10 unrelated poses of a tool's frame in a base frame.
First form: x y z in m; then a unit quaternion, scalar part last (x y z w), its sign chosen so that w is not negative.
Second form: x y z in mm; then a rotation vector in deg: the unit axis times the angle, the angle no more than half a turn. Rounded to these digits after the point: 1 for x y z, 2 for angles.
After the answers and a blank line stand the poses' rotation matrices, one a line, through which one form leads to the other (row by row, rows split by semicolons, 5 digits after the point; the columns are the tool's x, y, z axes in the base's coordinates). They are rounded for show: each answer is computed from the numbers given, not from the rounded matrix.
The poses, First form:
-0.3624, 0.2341, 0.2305, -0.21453, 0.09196, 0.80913, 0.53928
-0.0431, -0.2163, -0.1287, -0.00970, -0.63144, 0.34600, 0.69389
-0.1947, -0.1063, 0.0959, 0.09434, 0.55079, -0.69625, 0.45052
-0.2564, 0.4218, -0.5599, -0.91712, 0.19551, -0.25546, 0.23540
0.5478, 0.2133, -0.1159, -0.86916, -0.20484, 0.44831, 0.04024
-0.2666, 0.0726, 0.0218, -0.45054, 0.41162, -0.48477, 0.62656
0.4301, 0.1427, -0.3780, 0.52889, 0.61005, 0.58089, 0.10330
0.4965, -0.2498, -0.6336, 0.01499, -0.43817, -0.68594, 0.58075
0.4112, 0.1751, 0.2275, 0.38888, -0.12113, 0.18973, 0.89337
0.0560, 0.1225, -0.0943, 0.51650, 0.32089, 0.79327, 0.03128
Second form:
-362.4, 234.1, 230.5, -29.23, 12.53, 110.24
-43.1, -216.3, -128.7, -1.24, -80.78, 44.26
-194.7, -106.3, 95.9, 13.36, 78.01, -98.61
-256.4, 421.8, -559.9, -144.16, 30.73, -40.15
547.8, 213.3, -115.9, -152.56, -35.96, 78.69
-266.6, 72.6, 21.8, -59.20, 54.09, -63.70
430.1, 142.7, -378.0, 89.41, 103.13, 98.20
496.5, -249.8, -633.6, 2.01, -58.66, -91.84
411.2, 175.1, 227.5, 46.22, -14.40, 22.55
56.0, 122.5, -94.3, 91.16, 56.64, 140.01

-0.32630 -0.91216 -0.24798; 0.83324 -0.40144 0.38020; -0.44635 -0.08257 0.89104
-0.03685 -0.46792 -0.88300; 0.49242 0.76038 -0.42349; 0.86958 -0.45041 0.20239
-0.57626 0.73127 0.36491; -0.52342 0.01267 -0.85198; -0.62765 -0.68197 0.37546
0.79303 -0.23834 0.56062; -0.47888 -0.81273 0.33189; 0.37653 -0.53167 -0.75866
0.51412 0.32000 -0.79579; 0.39216 -0.91284 -0.11371; -0.76282 -0.25361 -0.59480
0.19113 0.23657 0.95263; -0.97838 0.12402 0.16550; -0.07899 -0.96367 0.25516
-0.41920 0.52529 0.74050; 0.76532 -0.23433 0.59948; 0.48842 0.81802 -0.30378
-0.32501 0.78358 -0.52950; -0.80985 0.05853 0.58370; 0.48837 0.61853 0.61557
0.89866 -0.43320 -0.06886; 0.24479 0.62555 -0.74079; 0.36399 0.64886 0.66820
-0.46450 0.28185 0.83952; 0.38111 -0.79210 0.47679; 0.79937 0.54142 0.26051

